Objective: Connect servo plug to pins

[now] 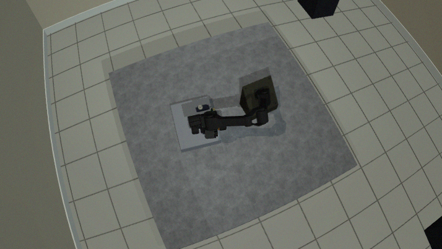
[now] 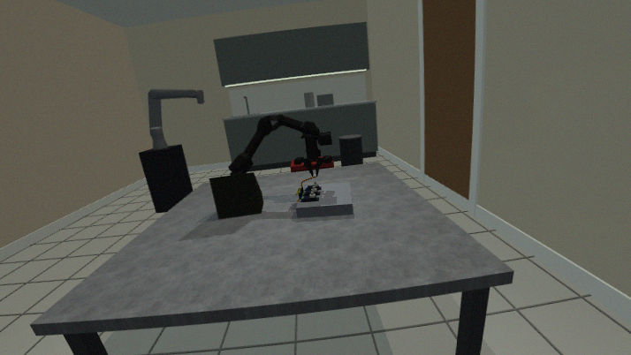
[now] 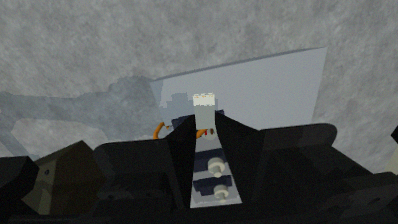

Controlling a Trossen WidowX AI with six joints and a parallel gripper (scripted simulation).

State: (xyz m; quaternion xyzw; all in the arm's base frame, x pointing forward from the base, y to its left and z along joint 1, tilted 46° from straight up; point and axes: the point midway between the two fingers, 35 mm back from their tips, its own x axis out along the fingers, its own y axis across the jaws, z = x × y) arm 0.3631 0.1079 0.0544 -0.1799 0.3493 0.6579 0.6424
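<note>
My gripper tip is now 7 cm past the blue band, 13 cm to the left of it and 3 cm above it. The rest, counted from my gripper tip: grey printed holder 9 cm ahead, 12 cm to the right, 8 cm below.
</note>
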